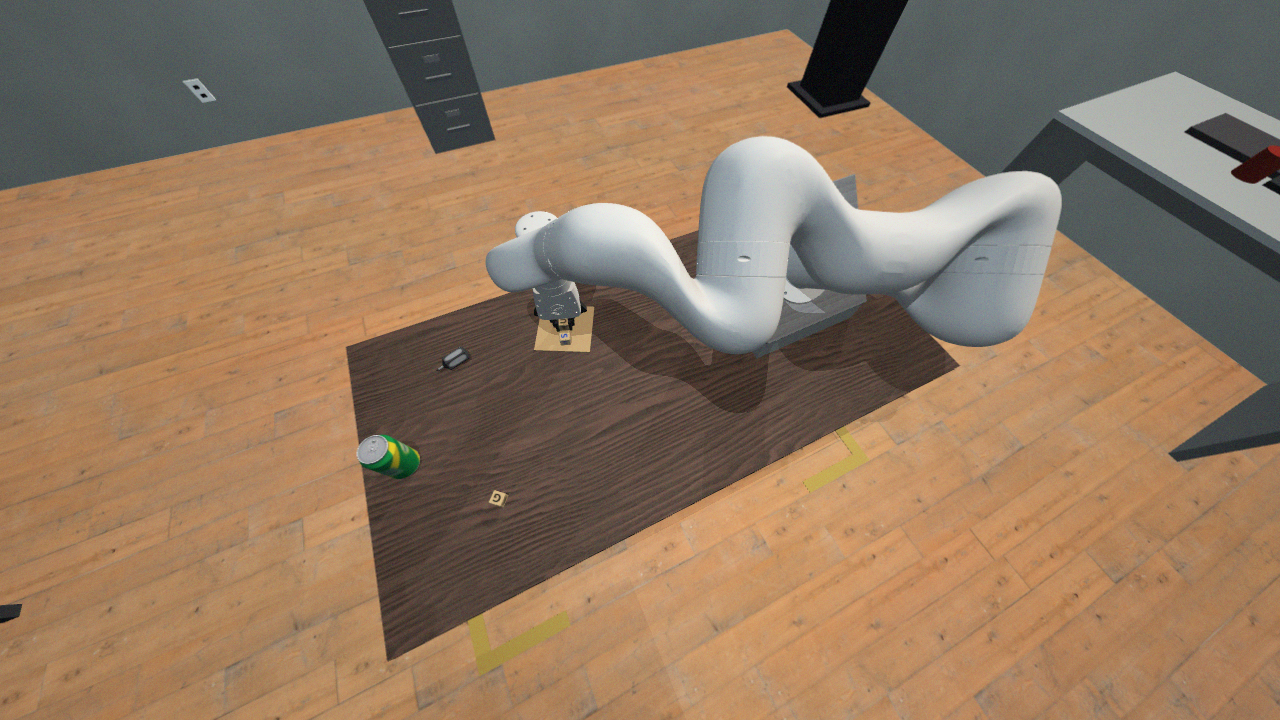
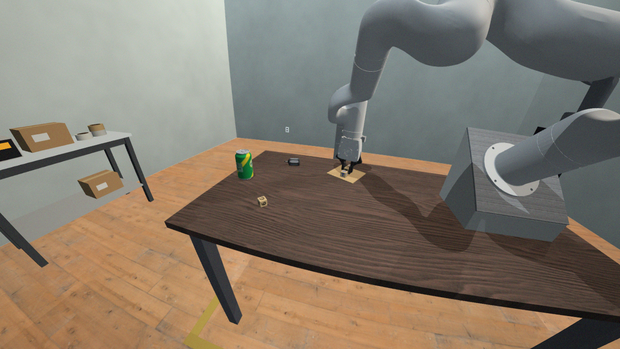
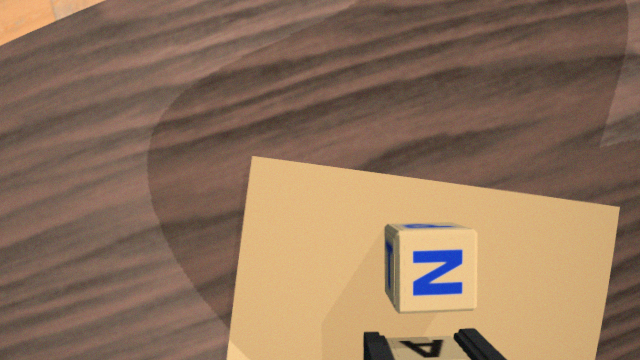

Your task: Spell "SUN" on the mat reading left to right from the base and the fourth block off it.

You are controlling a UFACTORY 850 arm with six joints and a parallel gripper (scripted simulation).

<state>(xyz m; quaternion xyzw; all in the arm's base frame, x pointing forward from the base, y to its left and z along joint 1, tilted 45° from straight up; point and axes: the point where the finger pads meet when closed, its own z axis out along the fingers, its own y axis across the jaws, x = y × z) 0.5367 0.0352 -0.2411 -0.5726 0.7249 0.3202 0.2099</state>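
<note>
The u block is 1 cm below my hand. From my hand the other things lie so: s block 1 cm ahead, 4 cm to the left, 1 cm below; tan mat 2 cm below; n block 1 cm behind, 4 cm to the right, 1 cm below.
</note>
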